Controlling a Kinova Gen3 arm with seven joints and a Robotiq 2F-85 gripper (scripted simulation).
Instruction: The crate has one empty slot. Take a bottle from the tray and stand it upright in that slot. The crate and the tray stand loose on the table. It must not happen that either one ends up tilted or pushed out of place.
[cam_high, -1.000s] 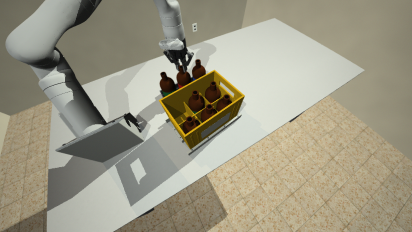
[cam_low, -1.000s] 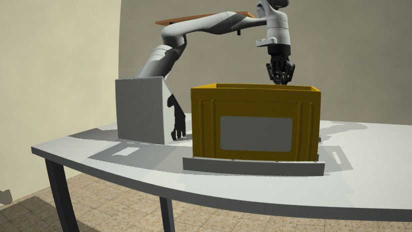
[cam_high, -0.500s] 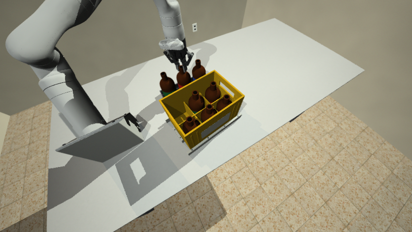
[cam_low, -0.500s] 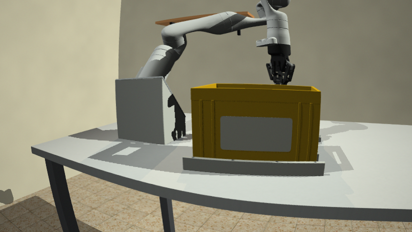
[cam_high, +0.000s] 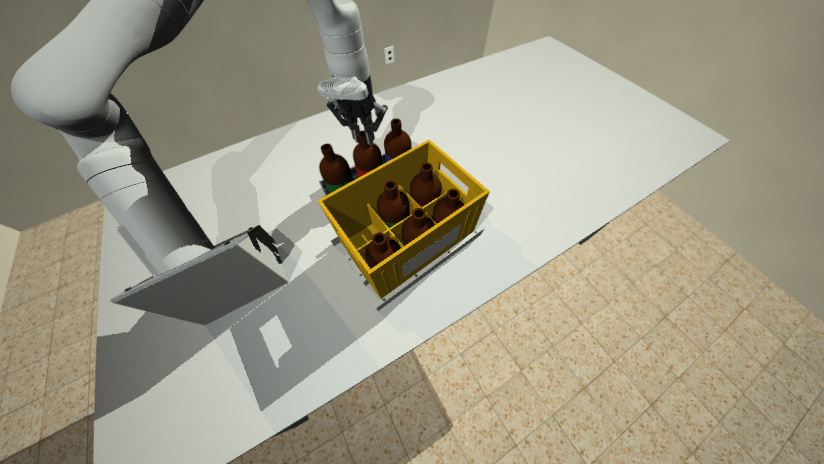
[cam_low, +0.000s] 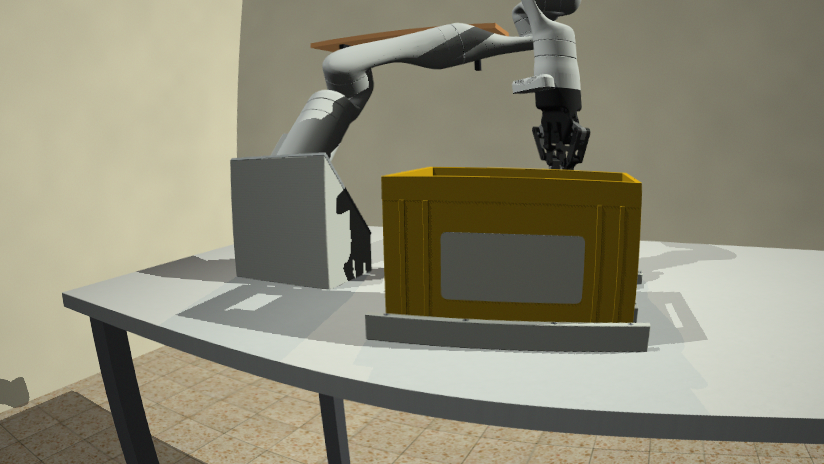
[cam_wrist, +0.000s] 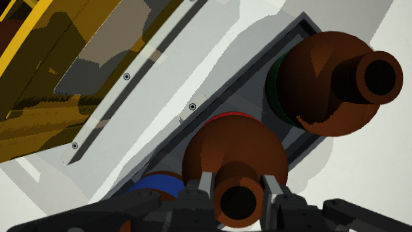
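The tray lies 140 mm below my hand. The rest, counted from my hand: yellow crate: 220 mm to the right, 70 mm below, 40 mm behind.
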